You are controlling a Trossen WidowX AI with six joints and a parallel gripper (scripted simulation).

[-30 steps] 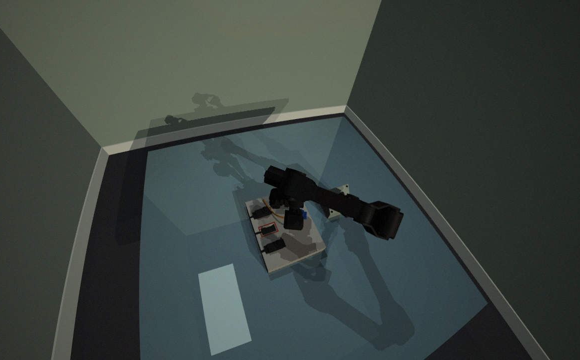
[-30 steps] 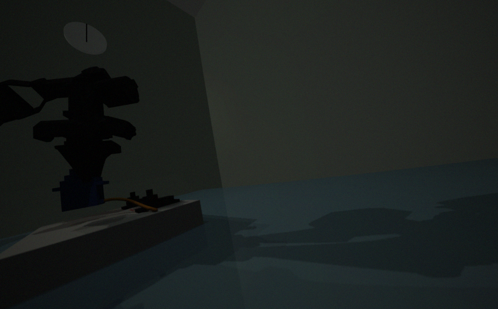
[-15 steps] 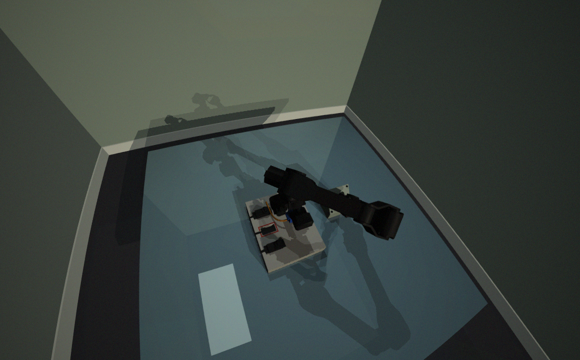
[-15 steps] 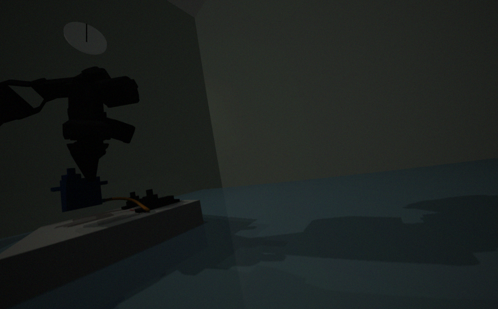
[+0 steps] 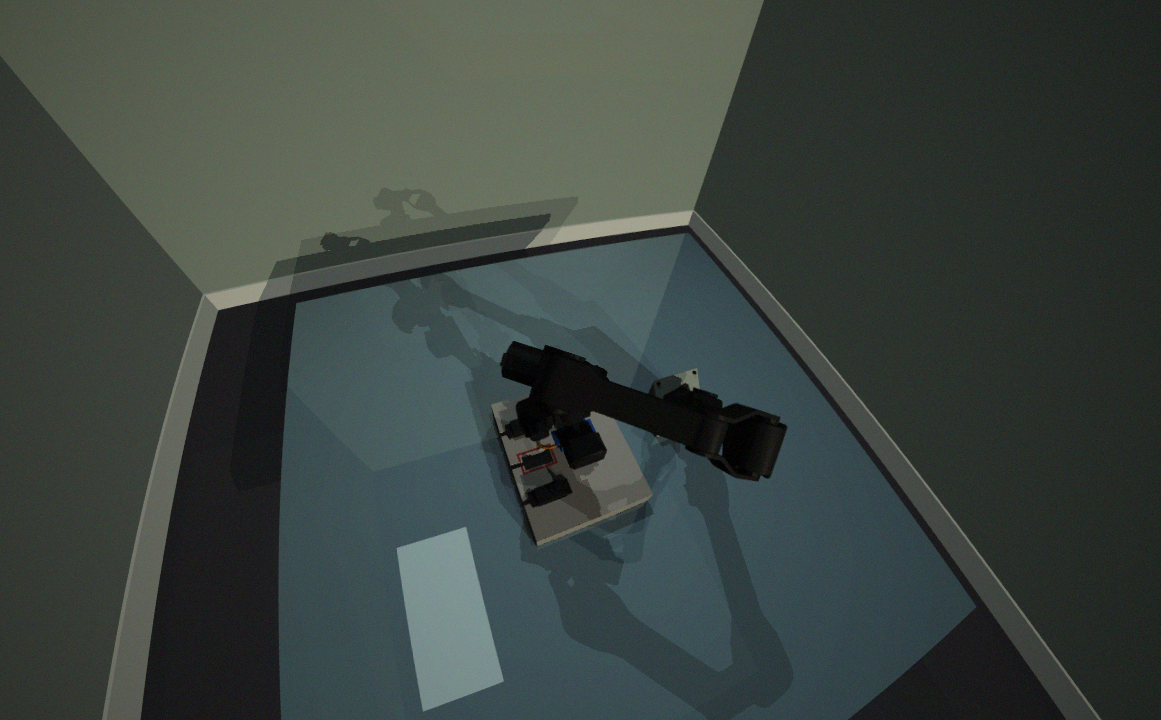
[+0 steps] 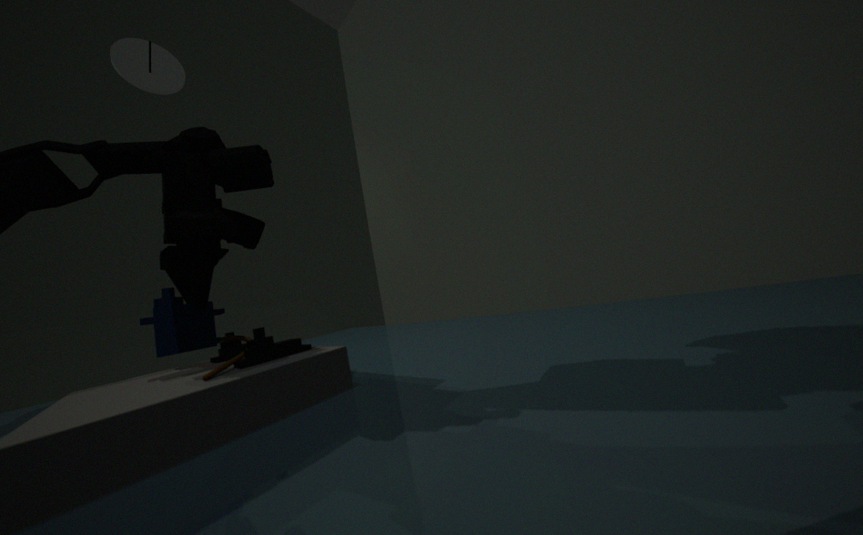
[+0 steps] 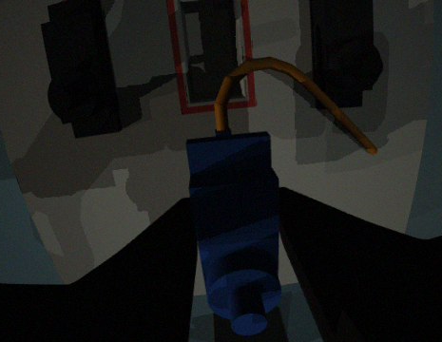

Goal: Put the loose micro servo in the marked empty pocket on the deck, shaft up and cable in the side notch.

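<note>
Now: gripper tip 10 cm above the grey deck, 5 cm past it and 1 cm to the right of it.
</note>
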